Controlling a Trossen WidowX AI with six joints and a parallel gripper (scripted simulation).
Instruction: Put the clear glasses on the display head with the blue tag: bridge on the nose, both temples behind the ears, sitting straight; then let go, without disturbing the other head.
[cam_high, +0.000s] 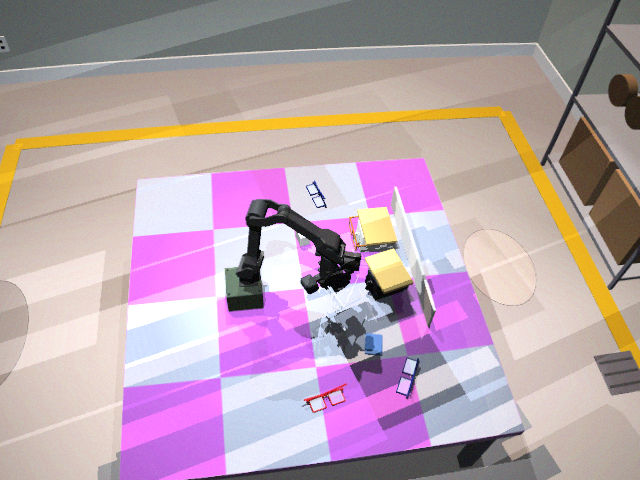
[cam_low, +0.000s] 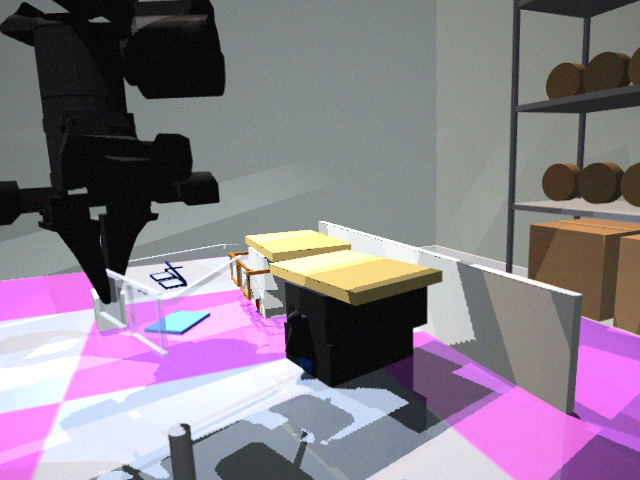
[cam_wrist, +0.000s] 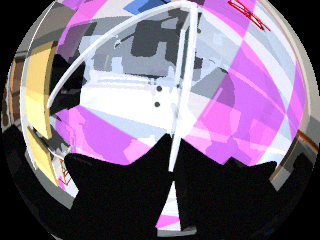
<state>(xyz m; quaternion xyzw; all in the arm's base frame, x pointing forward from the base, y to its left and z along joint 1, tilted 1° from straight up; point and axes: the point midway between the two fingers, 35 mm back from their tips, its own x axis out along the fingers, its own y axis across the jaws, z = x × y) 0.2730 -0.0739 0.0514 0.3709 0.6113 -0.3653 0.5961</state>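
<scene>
The grey peg is 14 cm to the right of my gripper tip, 10 cm below it and 5 cm ahead of it. Also, from my gripper tip: white cube: 32 cm to the left, 10 cm below, 6 cm behind; then black display head: 21 cm ahead, 7 cm to the left, 6 cm below; then white display head: 29 cm to the left, 20 cm ahead, 6 cm below.
</scene>
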